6 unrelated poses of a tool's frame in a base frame.
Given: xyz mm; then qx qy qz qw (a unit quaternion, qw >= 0).
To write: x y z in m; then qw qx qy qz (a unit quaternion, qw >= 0). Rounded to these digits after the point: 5 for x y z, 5 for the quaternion.
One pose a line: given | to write
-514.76, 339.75, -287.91, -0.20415, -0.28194, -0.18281, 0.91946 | -0.51476, 0.33975, -0.28791, 0.91946, -0.20415, -0.28194, -0.18281
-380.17, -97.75, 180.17, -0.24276, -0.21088, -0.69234, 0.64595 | -0.38017, -0.09775, 0.18017, 0.64595, -0.24276, -0.21088, -0.69234
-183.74, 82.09, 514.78, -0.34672, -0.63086, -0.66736, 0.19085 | -0.18374, 0.08209, 0.51478, 0.19085, -0.34672, -0.63086, -0.66736
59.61, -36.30, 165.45, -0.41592, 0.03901, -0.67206, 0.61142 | 0.05961, -0.03630, 0.16545, 0.61142, -0.41592, 0.03901, -0.67206
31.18, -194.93, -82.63, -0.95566, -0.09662, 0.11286, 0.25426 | 0.03118, -0.19493, -0.08263, 0.25426, -0.95566, -0.09662, 0.11286
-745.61, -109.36, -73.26, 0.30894, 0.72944, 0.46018, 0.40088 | -0.74561, -0.10936, -0.07326, 0.40088, 0.30894, 0.72944, 0.46018
